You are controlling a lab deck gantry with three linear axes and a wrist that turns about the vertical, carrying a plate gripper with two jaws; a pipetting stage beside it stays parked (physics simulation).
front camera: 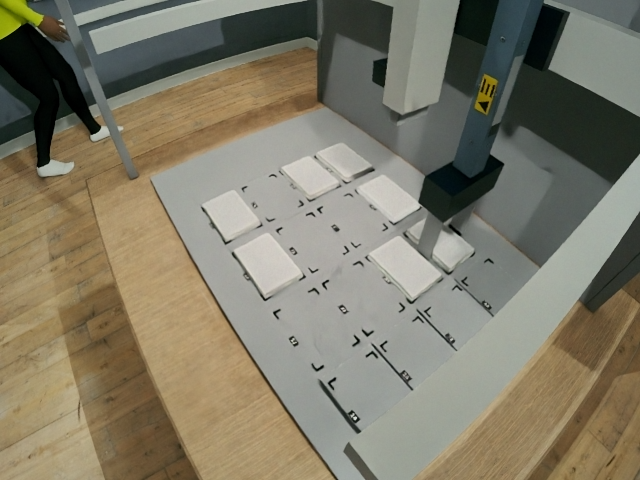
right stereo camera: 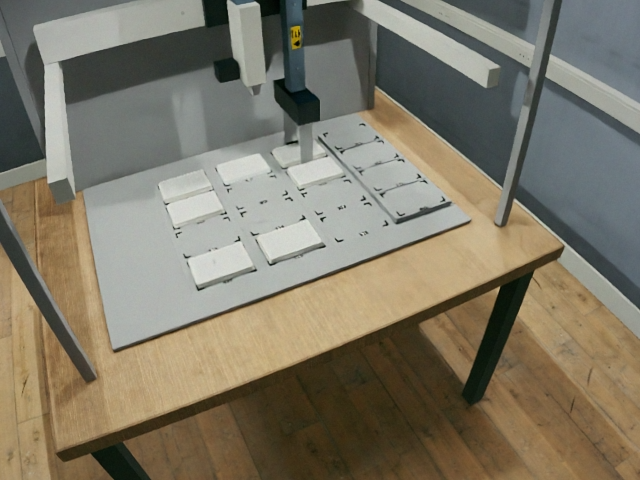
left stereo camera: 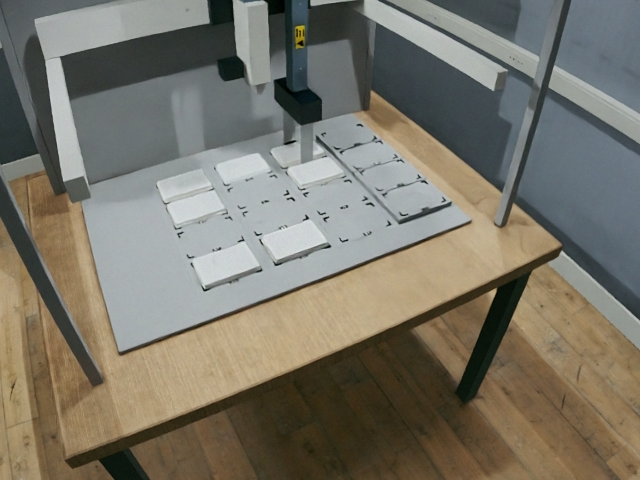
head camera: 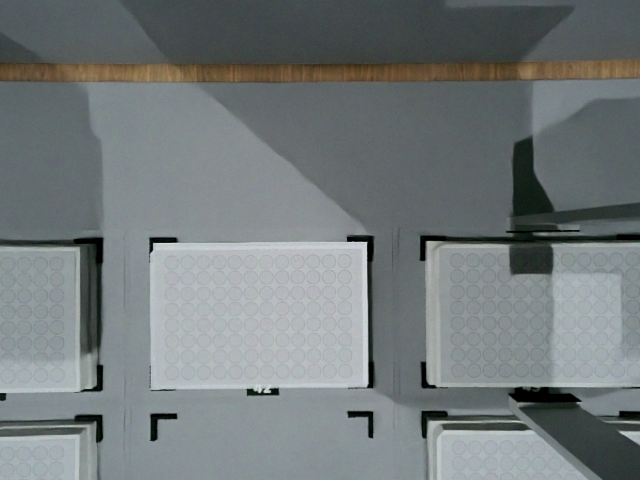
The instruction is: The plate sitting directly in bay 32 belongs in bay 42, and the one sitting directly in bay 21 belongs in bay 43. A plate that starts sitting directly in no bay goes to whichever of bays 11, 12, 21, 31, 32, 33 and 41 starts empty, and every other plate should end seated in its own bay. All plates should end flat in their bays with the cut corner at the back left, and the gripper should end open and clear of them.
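Places are measured from the robot's base along level axes (x ahead, y left, z up), in centimetres.
Pixels of known places: gripper, between the fingertips: (front camera: pixel 440 241) (right stereo camera: pixel 298 152) (left stereo camera: pixel 297 152) (head camera: pixel 537 312); robot's base, origin of its link: (front camera: pixel 202 208) (right stereo camera: pixel 198 289) (left stereo camera: pixel 204 290).
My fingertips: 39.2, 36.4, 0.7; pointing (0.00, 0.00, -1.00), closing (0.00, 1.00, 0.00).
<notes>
Ahead of a thing's pixels: the offset from my fingertips to its top centre, as dx, dy, dz. "*": to the spot under its first point.
My gripper (front camera: pixel 440 241) (head camera: pixel 543 314) (left stereo camera: pixel 298 151) (right stereo camera: pixel 298 151) is open, low around the plate in bay 43 @(* +4.5, +0.3, +0.7) (front camera: pixel 457 252) (head camera: pixel 584 330) (left stereo camera: pixel 283 156). Its jaws stand at the back and front edges, with small gaps in the head view. Plates also lie flat in bay 42 @(* -15.3, -0.5, +0.7) (front camera: pixel 390 198) (head camera: pixel 258 315), bay 33 @(* +0.4, -11.1, +0.7) (front camera: pixel 405 266) (head camera: pixel 480 459), bay 41 @(* -32.1, -0.8, +0.7) (front camera: pixel 343 161) (head camera: pixel 36 315), bay 31 @(* -32.0, -10.9, +0.7) (front camera: pixel 310 176) (head camera: pixel 38 457), bay 11 @(* -31.9, -32.1, +0.7) (front camera: pixel 231 214) and bay 12 @(* -15.6, -32.4, +0.7) (front camera: pixel 267 264). Bays 21 @(* -32.1, -21.4, -0.7) (front camera: pixel 273 198) and 32 @(* -17.3, -18.6, -0.7) (front camera: pixel 320 232) hold no plate. Plate 42's cut corner is back left.
The parked pipetting stage (front camera: pixel 413 62) (left stereo camera: pixel 252 41) (right stereo camera: pixel 247 46) hangs to the left of my gripper. A raised block @(* +16.2, -32.2, +0.7) (left stereo camera: pixel 413 198) (right stereo camera: pixel 413 198) with several marked bays lies at the deck's right. The plate in bay 33 is close in front of the front jaw.
</notes>
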